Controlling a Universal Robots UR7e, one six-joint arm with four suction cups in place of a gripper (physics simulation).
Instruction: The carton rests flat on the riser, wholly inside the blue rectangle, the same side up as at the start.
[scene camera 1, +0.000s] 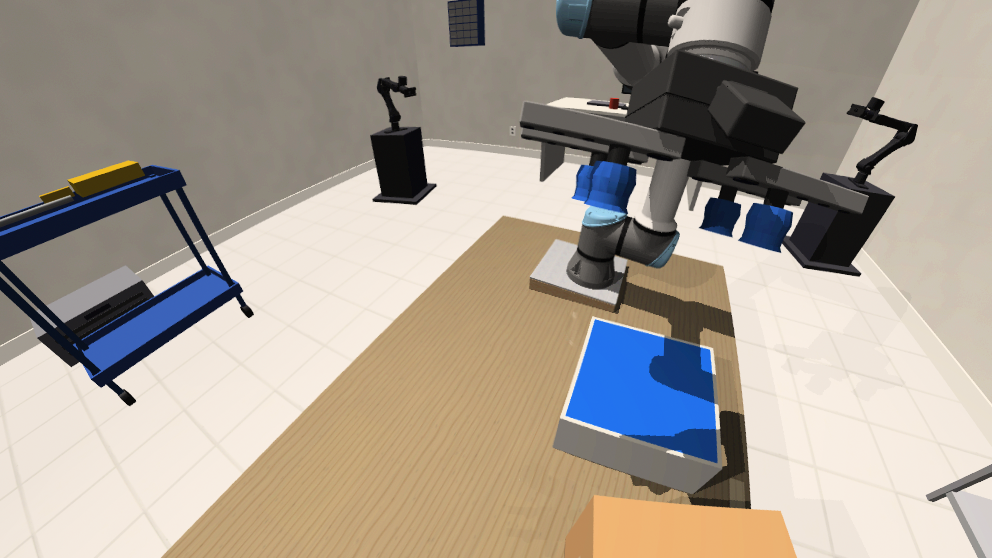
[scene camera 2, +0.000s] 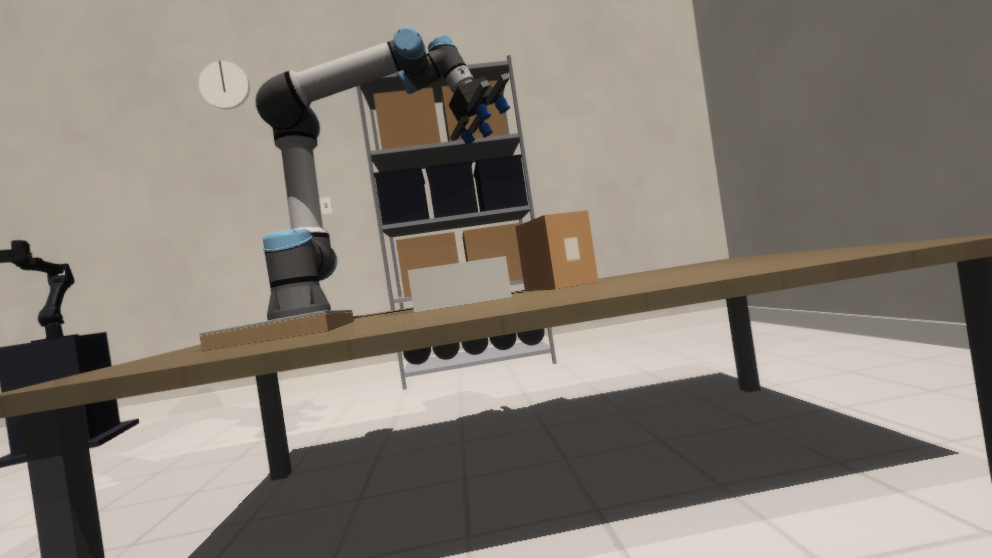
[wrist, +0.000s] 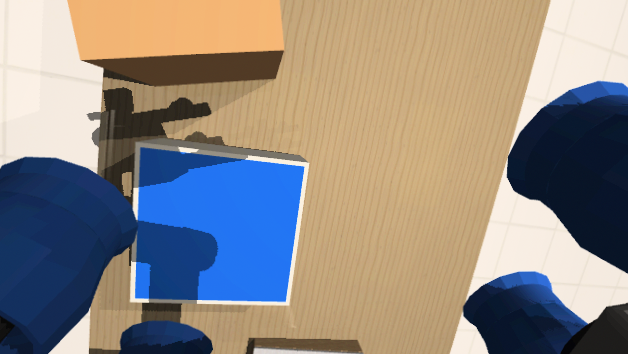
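The carton (scene camera 1: 693, 537) (scene camera 2: 575, 272) (wrist: 180, 30) stands on the table beside the riser, at the end away from the arm's base. Its upper face is plain orange where it shows, and a white label shows on a side face in scene camera 2. The riser (scene camera 1: 627, 454) (scene camera 2: 461, 284) (wrist: 225, 149) is a pale block; the blue rectangle (scene camera 1: 617, 374) (wrist: 250, 215) on its top is bare and partly shaded. My gripper (scene camera 1: 683, 201) (scene camera 2: 485, 119) (wrist: 330, 265) is open, with nothing on its four blue cups, high above the riser. The carton's near part is cut off in scene camera 1.
The arm's base stands on a low plinth (scene camera 1: 554, 274) (scene camera 2: 270, 331) at the riser's other end. The wooden table (scene camera 1: 388, 388) (scene camera 2: 693, 274) (wrist: 400, 150) has one long edge close to the riser and carton. A blue cart (scene camera 1: 163, 329) and a shelf rack (scene camera 2: 447, 154) stand off the table.
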